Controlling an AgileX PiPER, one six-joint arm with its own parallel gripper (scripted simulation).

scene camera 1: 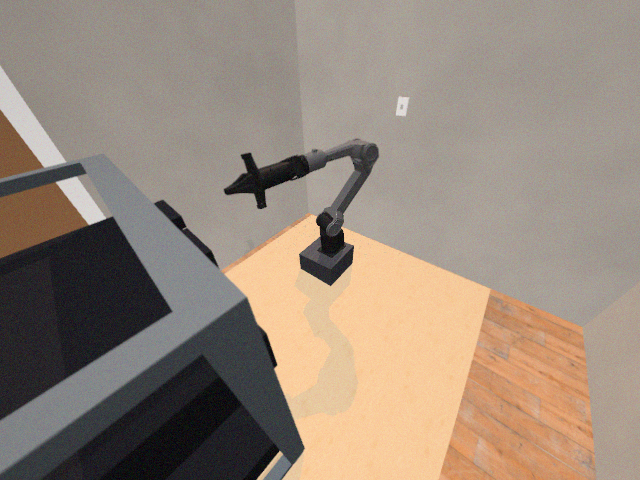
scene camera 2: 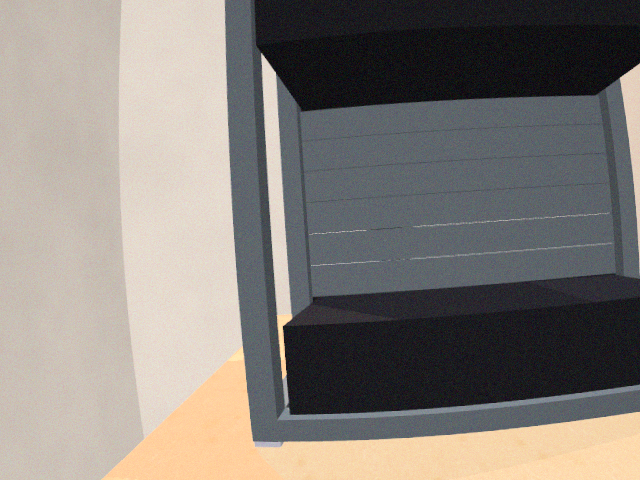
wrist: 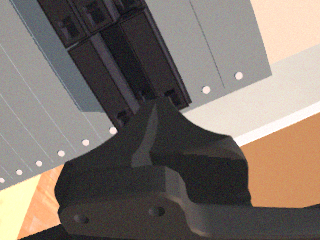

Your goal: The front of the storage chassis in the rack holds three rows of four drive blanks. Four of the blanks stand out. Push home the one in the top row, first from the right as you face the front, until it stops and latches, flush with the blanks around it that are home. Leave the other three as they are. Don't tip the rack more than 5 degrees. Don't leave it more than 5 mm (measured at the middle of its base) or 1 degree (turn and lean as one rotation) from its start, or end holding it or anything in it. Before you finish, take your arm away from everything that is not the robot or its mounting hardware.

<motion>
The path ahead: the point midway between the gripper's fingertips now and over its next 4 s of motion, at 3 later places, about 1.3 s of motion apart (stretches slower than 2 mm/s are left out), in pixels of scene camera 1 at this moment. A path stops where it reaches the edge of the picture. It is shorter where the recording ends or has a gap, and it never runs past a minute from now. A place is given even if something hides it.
My gripper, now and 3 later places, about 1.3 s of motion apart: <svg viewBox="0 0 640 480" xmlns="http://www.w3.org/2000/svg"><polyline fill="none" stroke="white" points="226,192 214,197 177,211 165,216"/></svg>
</motion>
